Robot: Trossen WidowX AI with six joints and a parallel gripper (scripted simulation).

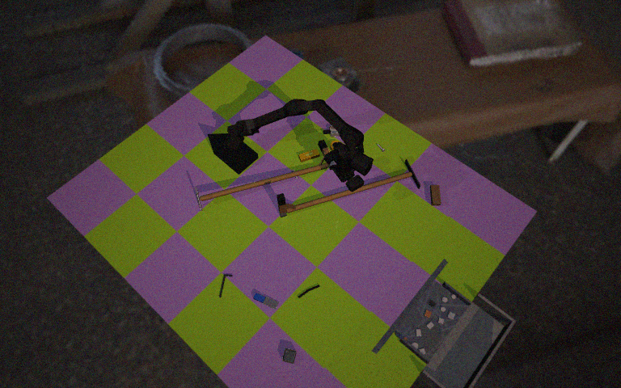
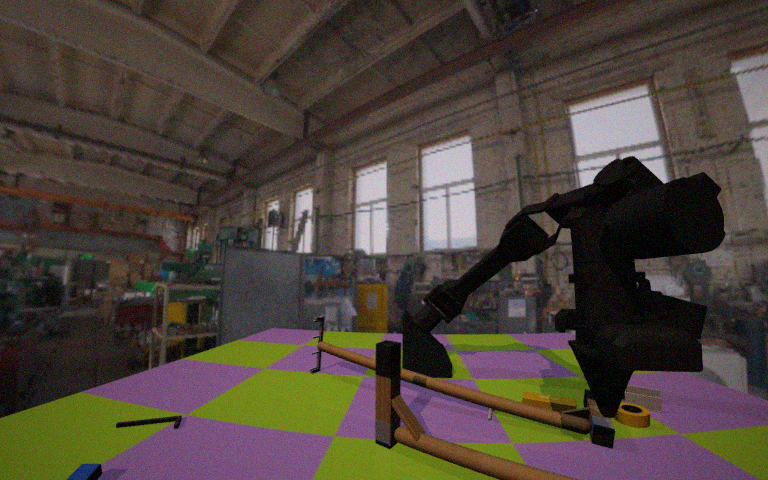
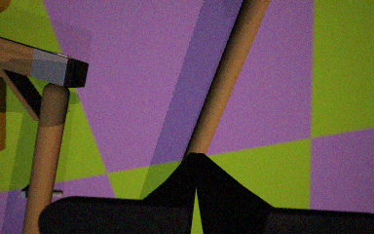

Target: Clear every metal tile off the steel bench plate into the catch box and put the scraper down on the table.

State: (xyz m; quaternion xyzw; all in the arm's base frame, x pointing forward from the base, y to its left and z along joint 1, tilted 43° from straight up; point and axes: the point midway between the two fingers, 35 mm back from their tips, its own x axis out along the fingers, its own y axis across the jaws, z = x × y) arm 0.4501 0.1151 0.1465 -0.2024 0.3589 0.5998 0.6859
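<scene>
Now: gripper tip 30 mm above the long scraper, 20 mm short of it and 10 mm to the right of it. Also, from my gripper tip: grey box: 230 mm behind, 210 mm to the left, 90 mm below; then curved black strip: 400 mm to the right, 180 mm ahead, 90 mm below; then yellow tape roll: 170 mm behind, 160 mm to the left, 90 mm below.
</scene>
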